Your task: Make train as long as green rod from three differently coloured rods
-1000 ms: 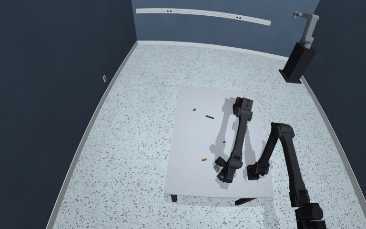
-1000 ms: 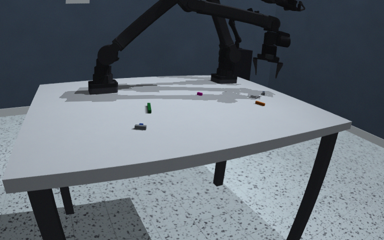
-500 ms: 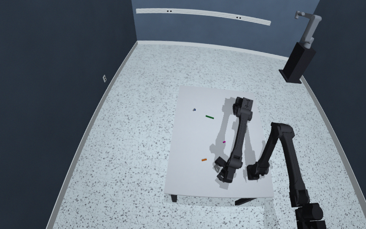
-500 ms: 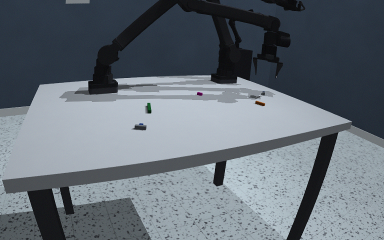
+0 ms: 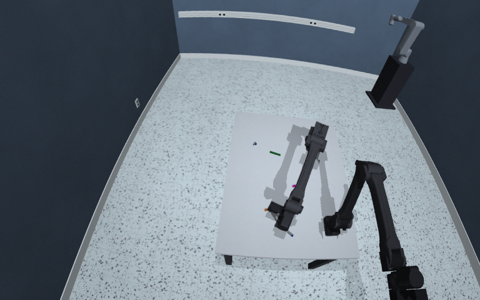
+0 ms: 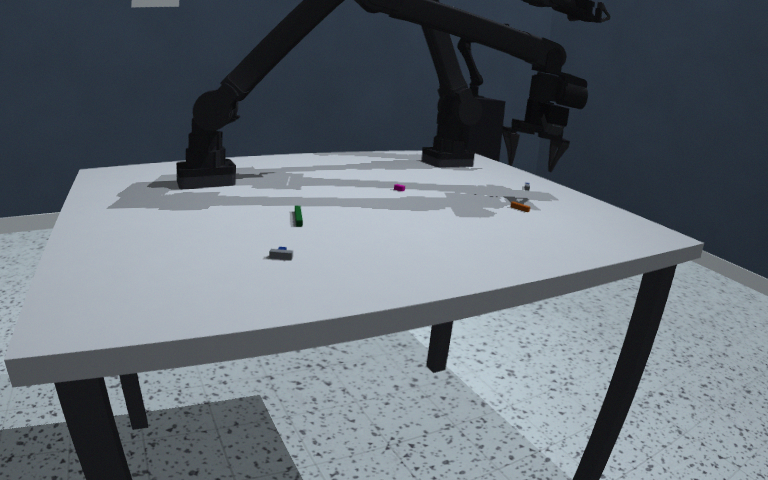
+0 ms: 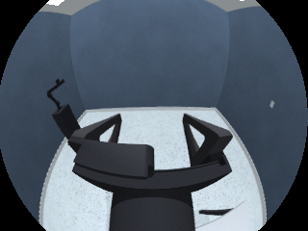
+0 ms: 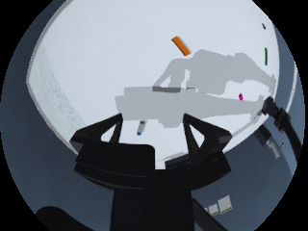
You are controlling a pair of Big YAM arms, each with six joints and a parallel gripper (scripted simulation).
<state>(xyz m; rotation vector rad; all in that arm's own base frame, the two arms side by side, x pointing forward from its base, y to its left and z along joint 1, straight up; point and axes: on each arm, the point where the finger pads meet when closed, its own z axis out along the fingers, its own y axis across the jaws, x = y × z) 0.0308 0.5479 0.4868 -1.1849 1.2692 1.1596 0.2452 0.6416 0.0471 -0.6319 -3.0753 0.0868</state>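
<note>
Right now my right hand is 7 cm short of the orange rod, 10 cm to the left of it and 7 cm above it. The rest, counted from my right hand: magenta rod (12 cm behind, 26 cm to the right, 7 cm below); then green rod (2 cm behind, 53 cm to the right, 7 cm below).
</note>
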